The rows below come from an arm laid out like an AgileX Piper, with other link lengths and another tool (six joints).
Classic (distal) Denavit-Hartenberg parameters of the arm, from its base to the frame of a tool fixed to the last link. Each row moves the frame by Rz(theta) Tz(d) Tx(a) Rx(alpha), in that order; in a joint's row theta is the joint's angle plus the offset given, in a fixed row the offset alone. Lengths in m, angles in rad.
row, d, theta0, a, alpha
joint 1, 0.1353, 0, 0, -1.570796
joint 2, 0, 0.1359, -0.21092, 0
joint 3, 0, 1.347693, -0.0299, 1.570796
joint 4, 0.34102, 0, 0, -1.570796
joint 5, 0, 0, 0, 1.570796
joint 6, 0.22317, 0.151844, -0.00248, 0.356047
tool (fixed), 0.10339, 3.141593, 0, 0
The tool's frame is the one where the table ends.
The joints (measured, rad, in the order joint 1, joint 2, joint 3, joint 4, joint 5, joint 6), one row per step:
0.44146 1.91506 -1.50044 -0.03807 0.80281 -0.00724
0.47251 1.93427 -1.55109 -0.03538 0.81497 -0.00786
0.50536 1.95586 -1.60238 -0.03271 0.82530 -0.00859
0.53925 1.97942 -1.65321 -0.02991 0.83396 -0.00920
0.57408 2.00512 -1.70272 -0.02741 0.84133 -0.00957
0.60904 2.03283 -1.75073 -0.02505 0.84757 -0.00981
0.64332 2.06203 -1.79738 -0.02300 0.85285 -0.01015
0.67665 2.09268 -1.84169 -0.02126 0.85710 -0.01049
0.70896 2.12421 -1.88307 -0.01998 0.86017 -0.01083
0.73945 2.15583 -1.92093 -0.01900 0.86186 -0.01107
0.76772 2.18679 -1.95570 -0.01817 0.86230 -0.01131
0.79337 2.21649 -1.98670 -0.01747 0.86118 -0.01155
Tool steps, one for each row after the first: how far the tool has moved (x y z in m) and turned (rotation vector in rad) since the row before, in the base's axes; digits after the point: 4 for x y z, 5 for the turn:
0.0035 0.0220 0.0111 0.01044 -0.01634 0.03036
0.0021 0.0234 0.0104 0.01098 -0.01609 0.03242
0.0005 0.0242 0.0093 0.01132 -0.01495 0.03347
-0.0014 0.0246 0.0076 0.01056 -0.01279 0.03438
-0.0031 0.0244 0.0058 0.00963 -0.01047 0.03453
-0.0044 0.0238 0.0043 0.00860 -0.00879 0.03407
-0.0056 0.0228 0.0023 0.00697 -0.00650 0.03323
-0.0068 0.0216 0.0003 0.00515 -0.00453 0.03233
-0.0074 0.0200 -0.0015 0.00364 -0.00285 0.03051
-0.0077 0.0184 -0.0025 0.00281 -0.00198 0.02834
-0.0076 0.0165 -0.0035 0.00210 -0.00132 0.02577

